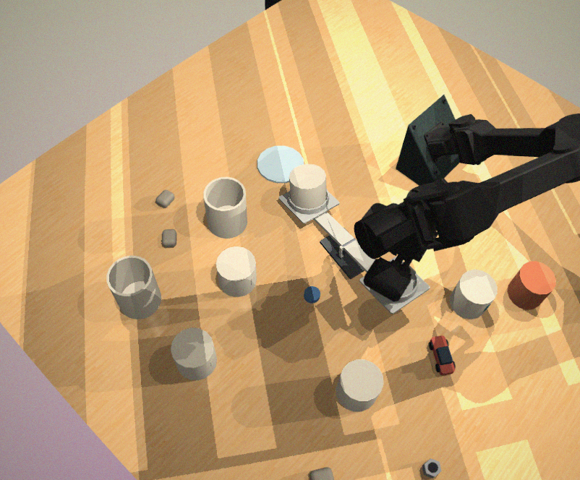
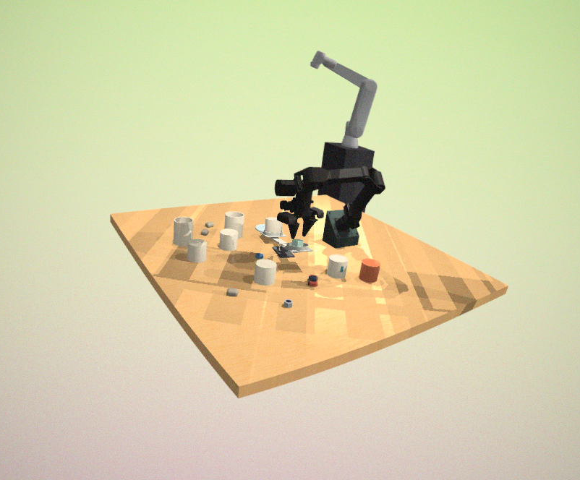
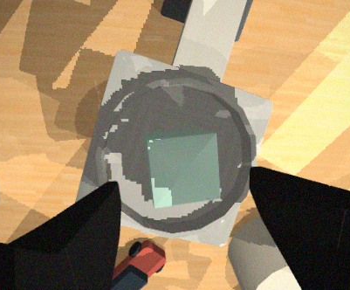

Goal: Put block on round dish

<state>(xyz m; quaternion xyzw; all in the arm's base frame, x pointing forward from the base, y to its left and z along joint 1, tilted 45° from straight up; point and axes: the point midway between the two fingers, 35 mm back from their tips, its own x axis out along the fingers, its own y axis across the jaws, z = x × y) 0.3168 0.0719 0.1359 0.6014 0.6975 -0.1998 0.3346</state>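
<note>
The pale green block lies 20 mm below my gripper tip. From my gripper tip the other things lie so: grey balance (20 mm behind, 120 mm to the right, 70 mm below); then blue disc (90 mm ahead, 100 mm to the right, 110 mm below); then red toy car (10 mm ahead, 140 mm to the left, 100 mm below).
</note>
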